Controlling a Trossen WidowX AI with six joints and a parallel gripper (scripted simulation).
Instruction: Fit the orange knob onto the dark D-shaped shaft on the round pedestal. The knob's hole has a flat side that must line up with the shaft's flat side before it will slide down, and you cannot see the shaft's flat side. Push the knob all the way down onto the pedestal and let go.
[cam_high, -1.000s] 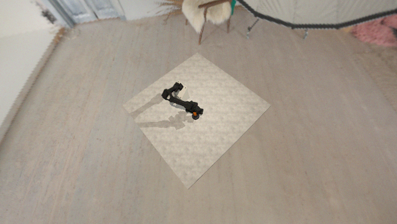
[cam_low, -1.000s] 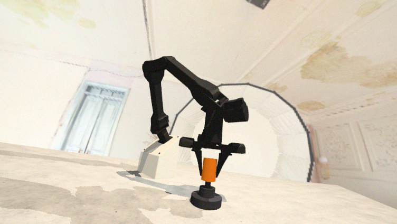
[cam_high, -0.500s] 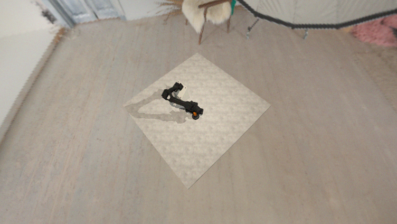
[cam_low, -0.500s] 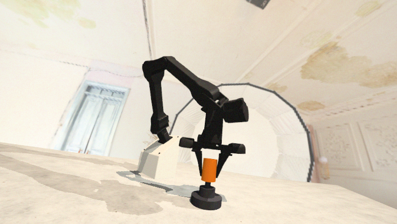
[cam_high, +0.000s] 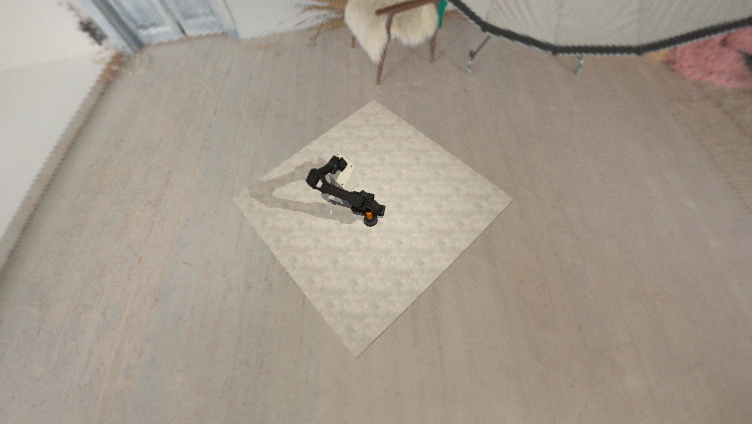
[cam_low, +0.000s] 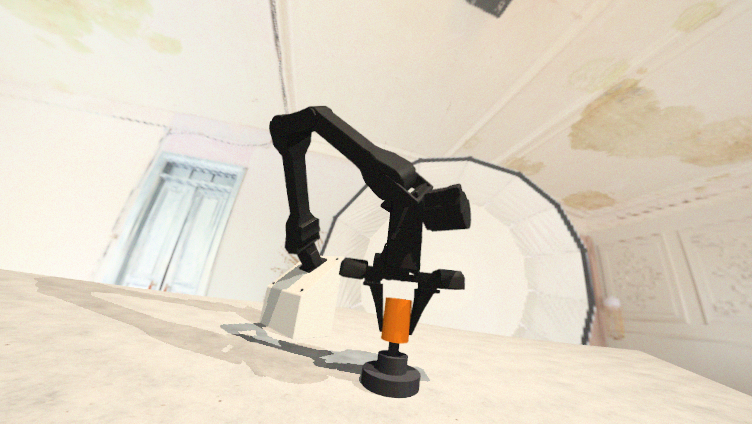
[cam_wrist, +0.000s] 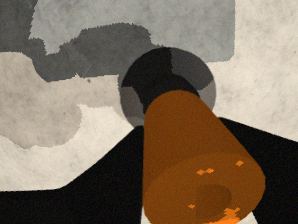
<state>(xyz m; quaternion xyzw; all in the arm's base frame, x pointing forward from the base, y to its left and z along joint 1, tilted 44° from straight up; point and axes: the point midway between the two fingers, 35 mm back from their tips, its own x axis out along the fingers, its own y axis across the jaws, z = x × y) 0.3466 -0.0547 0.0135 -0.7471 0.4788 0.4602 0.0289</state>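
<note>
Right now my gripper tip is 20 mm below the orange knob. Also, from my gripper tip: dark round pedestal (40 mm below).
</note>
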